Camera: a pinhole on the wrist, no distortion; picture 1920 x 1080 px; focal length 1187.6 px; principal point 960.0 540.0 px. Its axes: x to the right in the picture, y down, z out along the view. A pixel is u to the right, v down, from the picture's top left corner.
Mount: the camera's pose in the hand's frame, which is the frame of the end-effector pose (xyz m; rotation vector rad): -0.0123 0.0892 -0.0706 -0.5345 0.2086 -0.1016
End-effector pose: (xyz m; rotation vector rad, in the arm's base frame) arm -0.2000 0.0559 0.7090 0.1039 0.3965 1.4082
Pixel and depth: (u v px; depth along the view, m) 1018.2 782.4 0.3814
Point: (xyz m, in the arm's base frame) -0.4420 0.2390 0.9850
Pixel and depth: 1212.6 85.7 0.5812
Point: -0.1639 0.3894 1.1875
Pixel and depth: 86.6 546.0 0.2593
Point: -0.3879 -0.0093 0.9796
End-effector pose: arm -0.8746 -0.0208 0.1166 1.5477 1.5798 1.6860
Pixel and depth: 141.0 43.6 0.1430
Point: -0.7160 -0.0787 0.1657
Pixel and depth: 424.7 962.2 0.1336
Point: -0.7565 -0.1039 0.2696
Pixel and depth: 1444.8 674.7 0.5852
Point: -0.5392 0.3099 0.5440
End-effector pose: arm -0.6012 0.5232 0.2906 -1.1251 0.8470 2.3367
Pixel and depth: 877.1 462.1 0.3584
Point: -0.9098 0.5112 0.4634
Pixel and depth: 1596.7 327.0 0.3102
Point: -0.9342 0.5487 0.2686
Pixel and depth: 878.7 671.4 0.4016
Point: -0.9638 0.4549 0.4836
